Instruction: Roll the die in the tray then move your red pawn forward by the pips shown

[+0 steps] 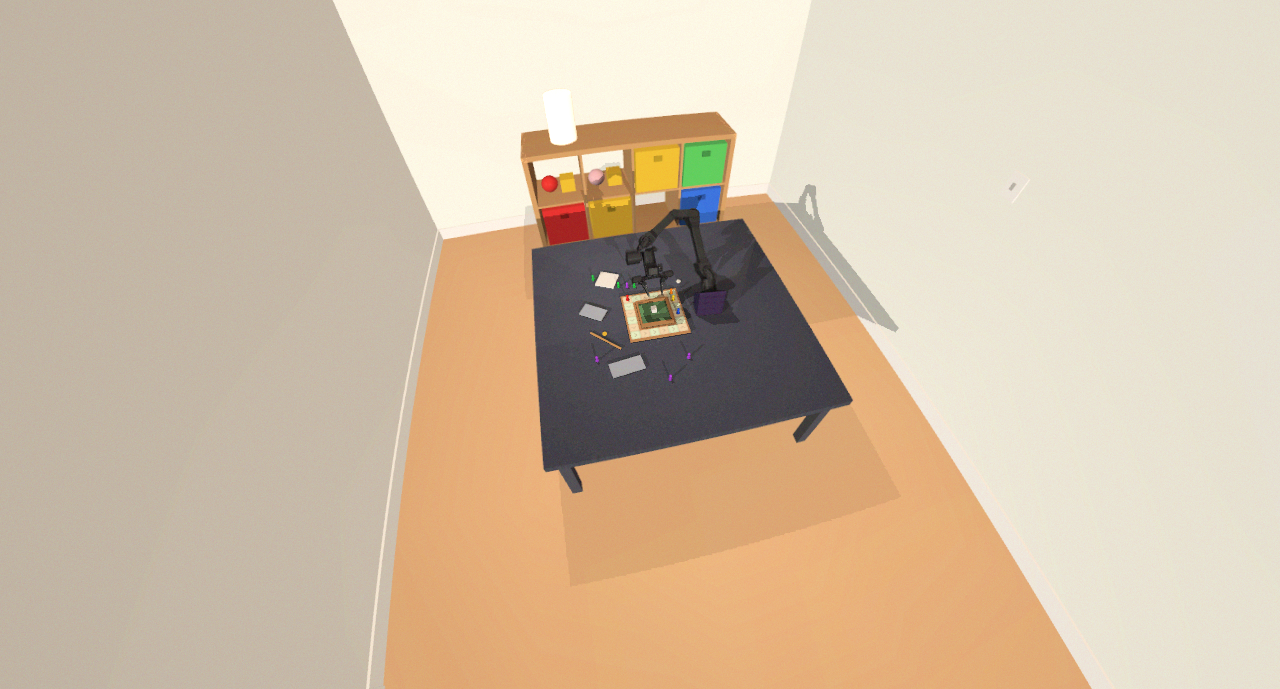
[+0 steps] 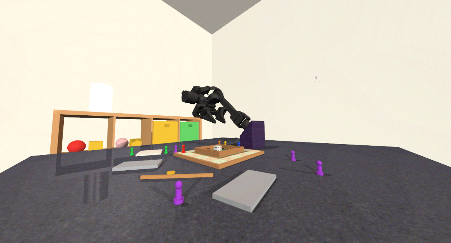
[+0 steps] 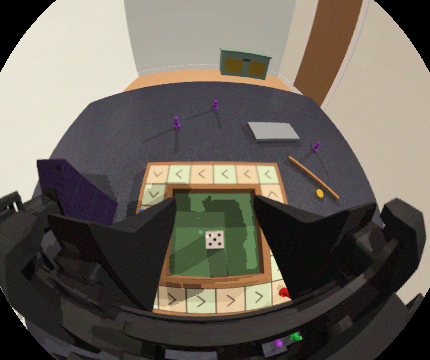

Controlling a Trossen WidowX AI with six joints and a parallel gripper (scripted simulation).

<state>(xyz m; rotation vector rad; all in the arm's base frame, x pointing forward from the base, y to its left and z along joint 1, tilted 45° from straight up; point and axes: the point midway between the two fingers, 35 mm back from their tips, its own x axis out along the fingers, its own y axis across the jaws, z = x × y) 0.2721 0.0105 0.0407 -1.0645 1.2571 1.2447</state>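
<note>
Right now my gripper tip is 120 mm to the left of the red pawn, 110 mm short of it and 110 mm above it. Also, from my gripper tip: blue pawn 110 mm below, 110 mm behind, 20 mm to the left; then white die 120 mm below, 20 mm to the right; then green-floored tray 130 mm below, 10 mm to the right.
</note>
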